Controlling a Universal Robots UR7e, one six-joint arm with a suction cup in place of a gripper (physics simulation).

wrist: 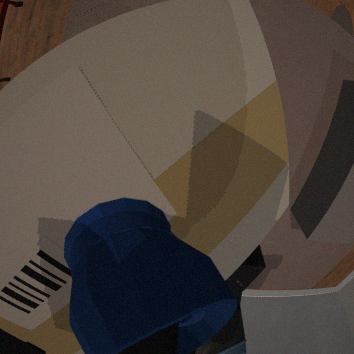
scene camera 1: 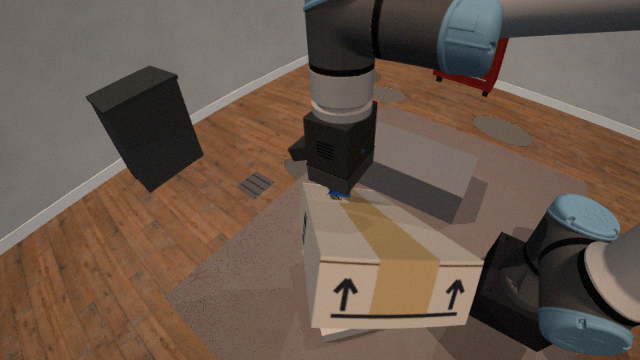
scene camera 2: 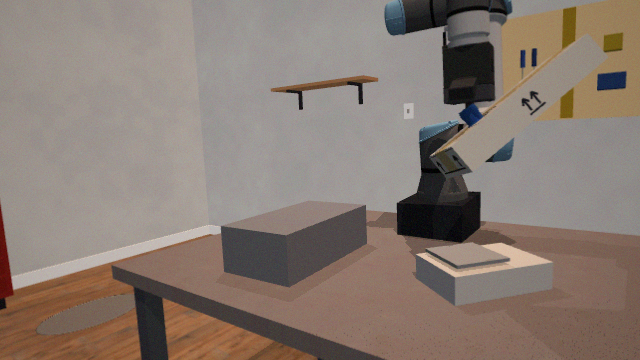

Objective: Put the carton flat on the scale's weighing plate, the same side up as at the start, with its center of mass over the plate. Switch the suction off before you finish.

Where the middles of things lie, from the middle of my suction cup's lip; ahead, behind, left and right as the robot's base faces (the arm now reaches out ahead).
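Scene:
My suction cup: 60 mm to the right of the white carton [scene camera 1: 369, 264], 60 mm beyond it and 10 mm lower than it. Counted from my suction cup, the scale [scene camera 2: 466, 273] is 300 mm below, 20 mm behind and 10 mm to the left; the grey block [scene camera 2: 284, 246] is well below, well to the right and a shade behind.

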